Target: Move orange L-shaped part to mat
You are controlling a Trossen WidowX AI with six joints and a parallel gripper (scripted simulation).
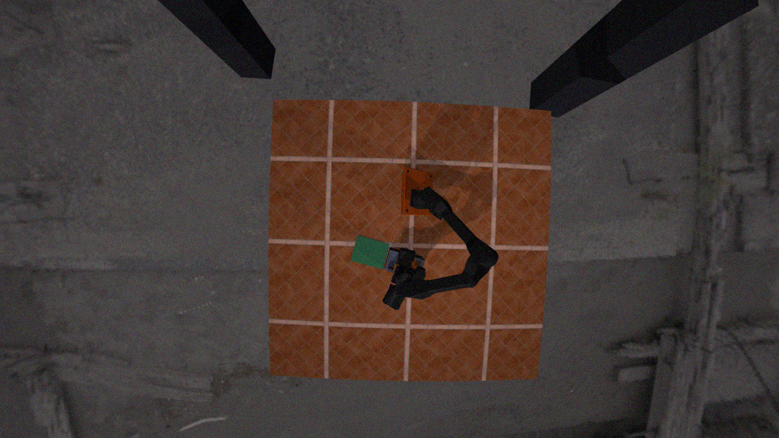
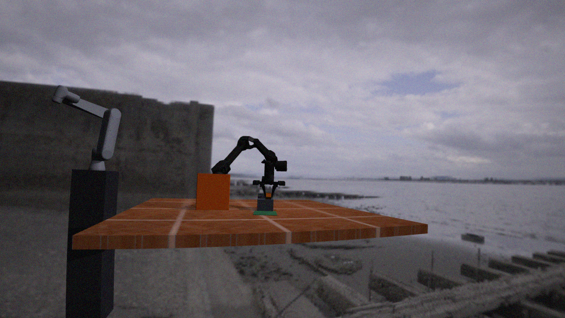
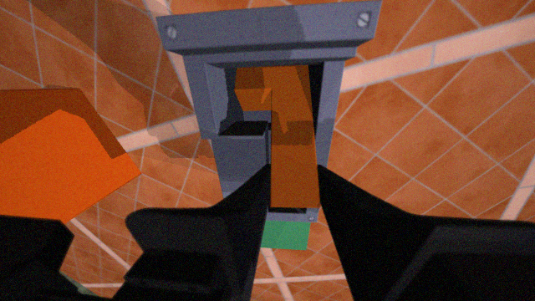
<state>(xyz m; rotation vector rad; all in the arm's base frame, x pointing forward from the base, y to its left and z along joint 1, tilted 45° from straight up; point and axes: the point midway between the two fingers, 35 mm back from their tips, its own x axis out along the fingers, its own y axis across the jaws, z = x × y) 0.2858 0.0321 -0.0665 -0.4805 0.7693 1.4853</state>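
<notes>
The green mat lies 140 mm to the right of my gripper tip, 80 mm below it and 40 mm behind it. Also, from my gripper tip: orange L-shaped part 40 mm to the left, 30 mm below, 10 mm behind.
</notes>
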